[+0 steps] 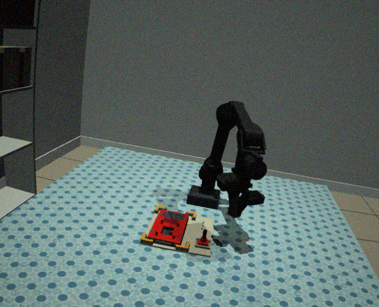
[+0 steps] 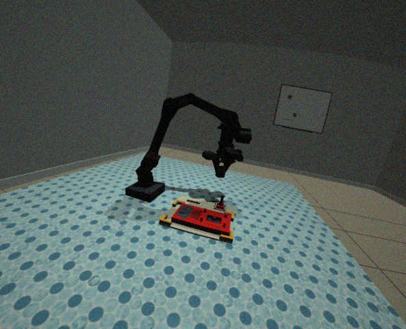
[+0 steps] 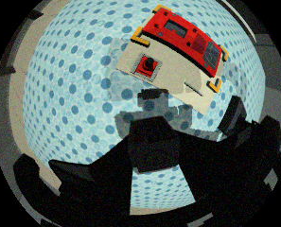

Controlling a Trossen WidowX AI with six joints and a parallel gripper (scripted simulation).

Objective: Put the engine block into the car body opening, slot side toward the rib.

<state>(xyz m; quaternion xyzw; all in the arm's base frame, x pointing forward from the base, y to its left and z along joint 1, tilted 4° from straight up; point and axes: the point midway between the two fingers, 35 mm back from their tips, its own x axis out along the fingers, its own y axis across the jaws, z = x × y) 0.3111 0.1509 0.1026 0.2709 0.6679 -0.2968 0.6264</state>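
The dark upright post is 9 cm below my gripper tip, 8 cm to the right of it and 4 cm ahead of it. Round my gripper tip: cream base plate 18 cm to the right, 12 cm below; then engine block 1 cm behind, 1 cm above.
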